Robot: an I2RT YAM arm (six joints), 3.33 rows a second.
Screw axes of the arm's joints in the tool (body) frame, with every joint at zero. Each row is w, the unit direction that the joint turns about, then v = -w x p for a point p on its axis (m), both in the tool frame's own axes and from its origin. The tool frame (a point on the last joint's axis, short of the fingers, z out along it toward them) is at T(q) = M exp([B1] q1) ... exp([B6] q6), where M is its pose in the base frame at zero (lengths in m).
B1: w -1 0 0 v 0.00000 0.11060 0.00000
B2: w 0 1 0 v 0.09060 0.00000 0.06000
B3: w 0 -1 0 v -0.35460 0.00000 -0.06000
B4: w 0 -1 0 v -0.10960 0.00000 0.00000
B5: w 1 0 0 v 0.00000 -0.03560 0.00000
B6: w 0 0 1 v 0.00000 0.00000 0.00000
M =
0 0 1 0.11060
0 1 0 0.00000
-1 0 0 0.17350
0 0 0 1
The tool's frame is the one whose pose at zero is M.
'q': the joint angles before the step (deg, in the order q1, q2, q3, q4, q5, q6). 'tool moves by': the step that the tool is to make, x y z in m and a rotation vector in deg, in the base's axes. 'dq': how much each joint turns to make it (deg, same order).
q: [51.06 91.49 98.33 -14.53 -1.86 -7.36]
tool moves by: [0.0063 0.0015 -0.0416 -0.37 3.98 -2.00]
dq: [-0.50 -1.02 -9.67 5.92 1.03 3.05]
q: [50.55 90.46 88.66 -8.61 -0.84 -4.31]
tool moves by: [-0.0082 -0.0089 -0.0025 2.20 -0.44 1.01]
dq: [-0.01 -3.02 -4.41 3.40 -1.18 0.88]
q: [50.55 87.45 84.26 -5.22 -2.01 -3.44]
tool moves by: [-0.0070 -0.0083 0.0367 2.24 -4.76 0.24]
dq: [0.02 -1.06 5.51 -1.90 0.02 -2.26]
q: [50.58 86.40 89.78 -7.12 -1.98 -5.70]
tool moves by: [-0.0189 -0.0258 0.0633 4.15 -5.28 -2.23]
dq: [-0.08 -2.09 10.72 -6.27 2.16 -1.42]
